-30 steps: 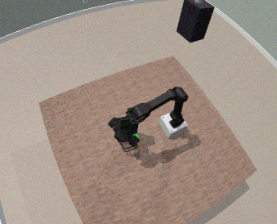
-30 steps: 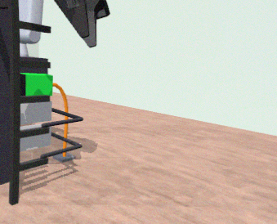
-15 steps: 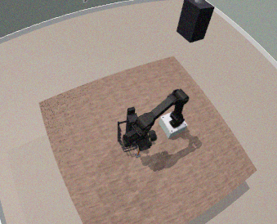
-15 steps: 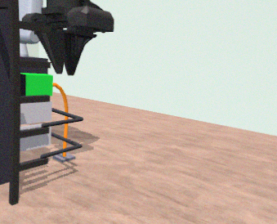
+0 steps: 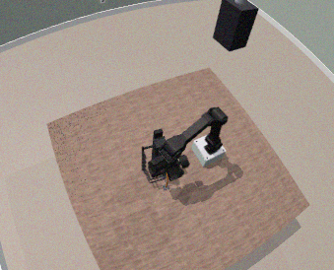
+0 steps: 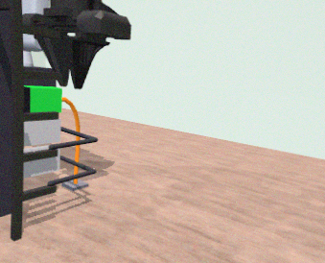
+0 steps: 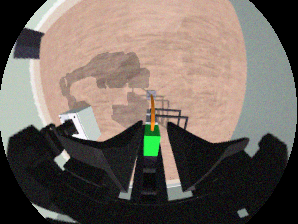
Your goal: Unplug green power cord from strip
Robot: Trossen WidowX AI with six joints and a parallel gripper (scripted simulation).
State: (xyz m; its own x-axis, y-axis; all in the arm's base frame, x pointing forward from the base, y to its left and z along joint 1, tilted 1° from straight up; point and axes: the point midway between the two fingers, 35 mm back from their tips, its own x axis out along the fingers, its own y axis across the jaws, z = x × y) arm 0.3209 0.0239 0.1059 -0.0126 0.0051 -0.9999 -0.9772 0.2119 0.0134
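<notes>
My gripper tip is 10 mm past the green plug, 60 mm to the left of it and 10 mm above it.
</notes>
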